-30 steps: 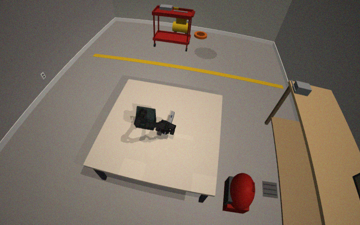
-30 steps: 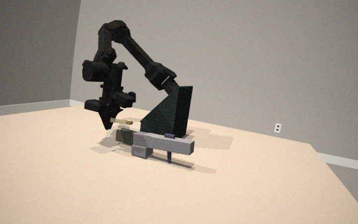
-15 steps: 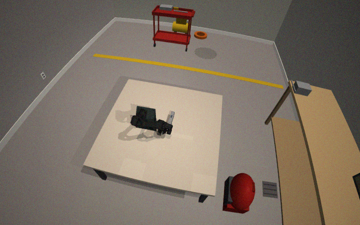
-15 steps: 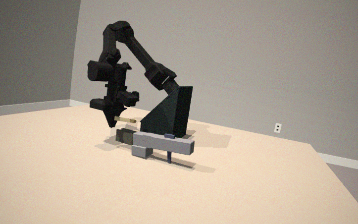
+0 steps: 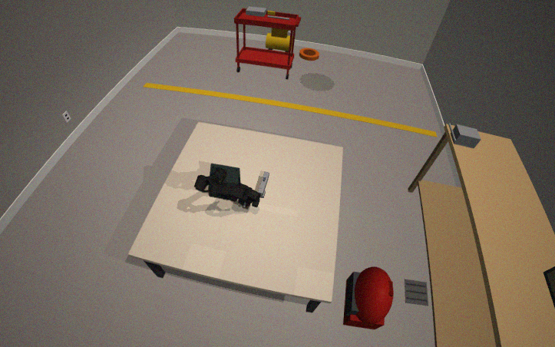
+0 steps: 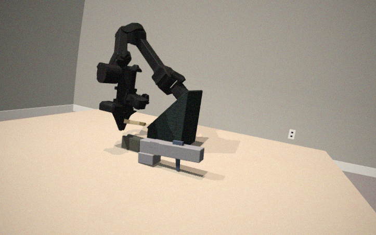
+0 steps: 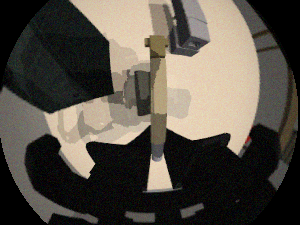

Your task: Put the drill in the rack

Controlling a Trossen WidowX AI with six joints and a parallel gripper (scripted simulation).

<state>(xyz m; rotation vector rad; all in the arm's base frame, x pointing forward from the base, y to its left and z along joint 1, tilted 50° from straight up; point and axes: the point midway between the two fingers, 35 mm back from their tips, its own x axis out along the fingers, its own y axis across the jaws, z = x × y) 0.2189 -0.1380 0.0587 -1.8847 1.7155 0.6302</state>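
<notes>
The tan drill lies 40 mm to the left of my gripper tip and 40 mm above it. Also, from my gripper tip: dark olive rack (10 mm behind, 50 mm to the left, 40 mm below); then dark blue key (70 mm ahead, 240 mm to the left); then grey block (70 mm ahead, 220 mm to the left, 10 mm below).
</notes>
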